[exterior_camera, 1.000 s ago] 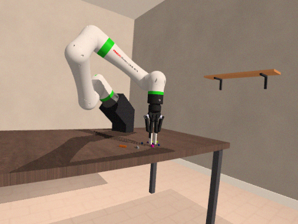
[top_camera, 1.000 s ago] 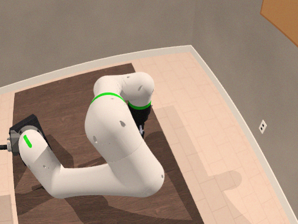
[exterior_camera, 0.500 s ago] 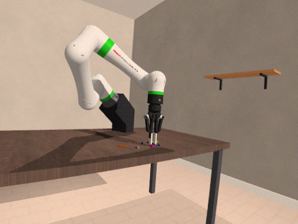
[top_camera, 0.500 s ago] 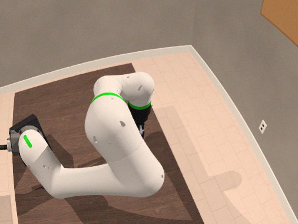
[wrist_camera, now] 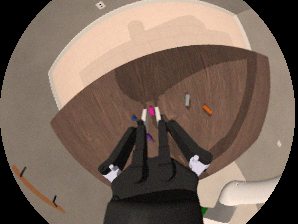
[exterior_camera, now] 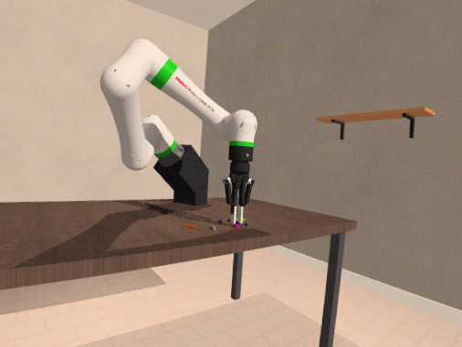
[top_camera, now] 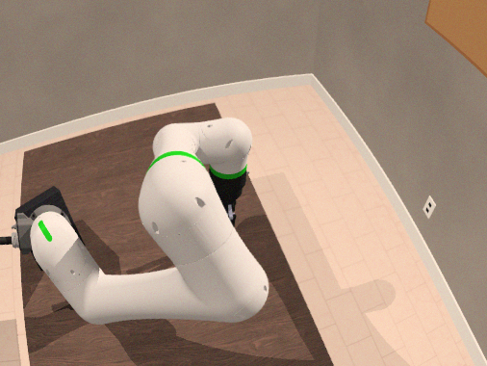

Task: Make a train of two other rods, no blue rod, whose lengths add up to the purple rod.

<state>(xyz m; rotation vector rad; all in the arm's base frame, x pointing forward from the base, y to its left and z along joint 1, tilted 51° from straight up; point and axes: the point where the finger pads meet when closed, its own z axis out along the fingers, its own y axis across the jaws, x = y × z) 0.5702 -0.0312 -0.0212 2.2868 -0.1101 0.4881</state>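
My hand is 50 mm above the magenta rod. Round my hand: lime rod 90 mm to the left, 80 mm behind, 50 mm below; then purple rod 60 mm behind, 50 mm to the left, 50 mm below; then grey rod 100 mm to the right, 50 mm below, 10 mm behind.
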